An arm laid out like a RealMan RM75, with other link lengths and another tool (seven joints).
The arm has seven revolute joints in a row. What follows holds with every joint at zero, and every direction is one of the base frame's.
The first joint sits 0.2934 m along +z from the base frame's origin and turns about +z.
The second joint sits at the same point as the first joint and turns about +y.
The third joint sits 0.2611 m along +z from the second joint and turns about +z.
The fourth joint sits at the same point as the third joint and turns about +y.
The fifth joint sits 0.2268 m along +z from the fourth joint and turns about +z.
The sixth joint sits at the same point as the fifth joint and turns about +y.
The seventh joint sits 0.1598 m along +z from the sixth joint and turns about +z.
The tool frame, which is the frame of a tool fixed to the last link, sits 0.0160 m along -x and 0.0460 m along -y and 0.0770 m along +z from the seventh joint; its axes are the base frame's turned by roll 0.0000, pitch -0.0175 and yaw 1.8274 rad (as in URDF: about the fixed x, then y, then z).
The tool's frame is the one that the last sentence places.
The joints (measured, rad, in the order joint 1, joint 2, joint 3, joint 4, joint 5, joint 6, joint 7), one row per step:
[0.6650 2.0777 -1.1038 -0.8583 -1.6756 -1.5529 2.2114]
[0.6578 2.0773 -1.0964 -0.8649 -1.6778 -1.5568 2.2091]
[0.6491 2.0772 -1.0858 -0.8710 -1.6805 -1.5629 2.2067]
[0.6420 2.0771 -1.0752 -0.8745 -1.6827 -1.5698 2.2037]
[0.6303 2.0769 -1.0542 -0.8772 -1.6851 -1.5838 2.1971]
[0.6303 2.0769 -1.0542 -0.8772 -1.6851 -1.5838 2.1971]
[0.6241 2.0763 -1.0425 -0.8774 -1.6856 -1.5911 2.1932]
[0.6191 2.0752 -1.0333 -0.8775 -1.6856 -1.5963 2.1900]
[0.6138 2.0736 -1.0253 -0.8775 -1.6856 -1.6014 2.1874]
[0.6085 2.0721 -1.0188 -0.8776 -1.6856 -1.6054 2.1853]
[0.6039 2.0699 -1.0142 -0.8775 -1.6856 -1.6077 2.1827]
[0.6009 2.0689 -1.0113 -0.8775 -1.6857 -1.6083 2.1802]
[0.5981 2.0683 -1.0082 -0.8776 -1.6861 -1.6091 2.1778]
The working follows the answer.
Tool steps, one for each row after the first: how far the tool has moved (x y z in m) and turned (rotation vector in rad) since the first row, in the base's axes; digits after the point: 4 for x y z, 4 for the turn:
[0.0021 0.0002 0.0027 0.0071 0.0012 -0.0016]
[0.0050 0.0001 0.0058 0.0141 0.0042 -0.0053]
[0.0076 -0.0002 0.0085 0.0192 0.0078 -0.0086]
[0.0122 -0.0008 0.0134 0.0275 0.0172 -0.0153]
[0.0122 -0.0008 0.0134 0.0275 0.0172 -0.0153]
[0.0149 -0.0011 0.0162 0.0323 0.0229 -0.0197]
[0.0172 -0.0011 0.0187 0.0371 0.0271 -0.0235]
[0.0198 -0.0012 0.0210 0.0411 0.0303 -0.0277]
[0.0223 -0.0014 0.0230 0.0447 0.0327 -0.0320]
[0.0248 -0.0014 0.0248 0.0489 0.0332 -0.0354]
[0.0264 -0.0012 0.0259 0.0524 0.0335 -0.0373]
[0.0278 -0.0011 0.0269 0.0557 0.0339 -0.0391]

Tool pose at each row, in the base's axes (x y z in m, rotation vector in rad; rounded; the steps above come from the unrounded poses):
[0.1107 0.4293 -0.0453 0.6427 -2.5393 -0.3150]
[0.1129 0.4295 -0.0426 0.6430 -2.5387 -0.3250]
[0.1158 0.4294 -0.0395 0.6400 -2.5374 -0.3360]
[0.1184 0.4292 -0.0368 0.6367 -2.5351 -0.3447]
[0.1230 0.4285 -0.0319 0.6285 -2.5286 -0.3598]
[0.1230 0.4285 -0.0319 0.6285 -2.5286 -0.3598]
[0.1256 0.4282 -0.0291 0.6230 -2.5248 -0.3689]
[0.1280 0.4283 -0.0266 0.6187 -2.5221 -0.3774]
[0.1305 0.4281 -0.0243 0.6140 -2.5205 -0.3847]
[0.1331 0.4279 -0.0223 0.6092 -2.5198 -0.3914]
[0.1356 0.4279 -0.0204 0.6064 -2.5204 -0.3980]
[0.1371 0.4281 -0.0193 0.6052 -2.5208 -0.4033]
[0.1386 0.4282 -0.0184 0.6040 -2.5209 -0.4082]

